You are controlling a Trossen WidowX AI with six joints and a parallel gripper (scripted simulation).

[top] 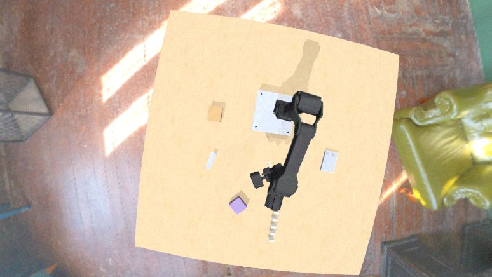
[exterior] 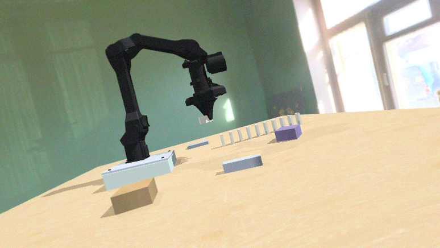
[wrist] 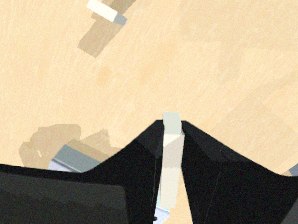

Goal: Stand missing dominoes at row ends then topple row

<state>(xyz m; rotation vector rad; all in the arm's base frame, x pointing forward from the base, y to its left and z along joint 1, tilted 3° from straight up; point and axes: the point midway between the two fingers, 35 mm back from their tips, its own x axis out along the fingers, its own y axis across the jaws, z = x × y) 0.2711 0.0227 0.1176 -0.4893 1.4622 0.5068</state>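
My gripper tip is now 28 cm to the left of the grey bar, 11 cm above it and 6 cm short of it. Also, from my gripper tip: tan block 32 cm to the right, 17 cm behind, 10 cm below; purple block 23 cm ahead, 10 cm below, 8 cm to the right; flat grey plate 30 cm to the left, 11 cm below, 11 cm behind.
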